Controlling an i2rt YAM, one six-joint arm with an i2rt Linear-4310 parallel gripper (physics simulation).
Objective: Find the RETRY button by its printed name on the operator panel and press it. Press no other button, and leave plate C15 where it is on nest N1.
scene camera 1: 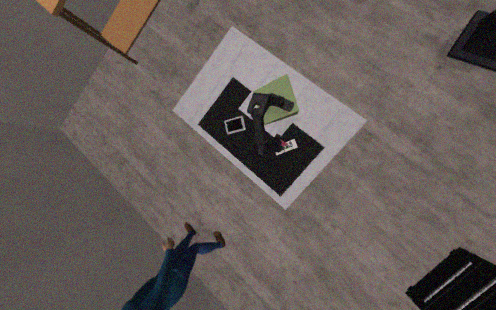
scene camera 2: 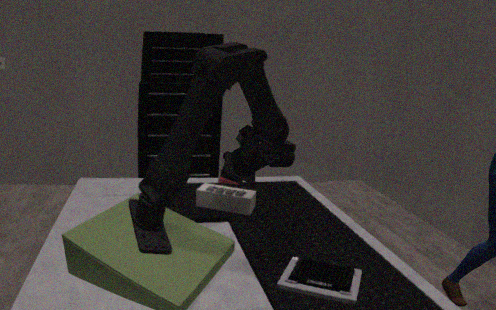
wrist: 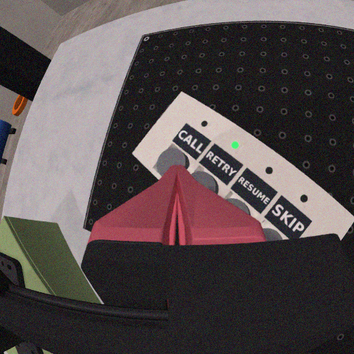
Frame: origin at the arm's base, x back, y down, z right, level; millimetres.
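Seen in the pictures: gripper, fingertip midpoint: [scene camera 1: 287,143] [scene camera 2: 219,180]; arm's base, link origin: [scene camera 1: 280,102] [scene camera 2: 147,226].
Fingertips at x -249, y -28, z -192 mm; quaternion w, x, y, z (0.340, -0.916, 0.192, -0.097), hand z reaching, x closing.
Offsets run from my fingertips to a thing's top centre. Level surfaces: height alone.
The white operator panel @[dx -25, dy +32, dz -2 mm] [scene camera 1: 291,146] [scene camera 2: 225,202] [wrist: 162,130] carries a row of grey round buttons labelled CALL, RETRY, RESUME and SKIP. The RETRY button [wrist: 206,181] is partly hidden behind my fingers; the small lamp [wrist: 235,145] beside its label glows green. My gripper [scene camera 2: 230,181] [wrist: 176,174] is shut and empty, red fingertips together. In the wrist view the tips overlap the lower edge of the CALL button [wrist: 170,159], left of RETRY; I cannot tell whether they touch anything. A dark plate @[dx -58, dy +61, dz +442 mm] [scene camera 1: 235,125] [scene camera 2: 320,272] sits in a pale square nest @[dx -58, dy +69, dz +442 mm] [scene camera 2: 317,295]; its print is unreadable.
A black perforated mat @[dy +88 mm] [scene camera 1: 285,175] [scene camera 2: 300,220] [wrist: 260,50] lies under panel and nest. The arm stands on a green wedge [scene camera 1: 285,92] [scene camera 2: 110,250] [wrist: 55,250]. A person [scene camera 1: 170,270] [scene camera 2: 475,260] is beyond the table. A black cabinet [scene camera 2: 155,105] stands behind.
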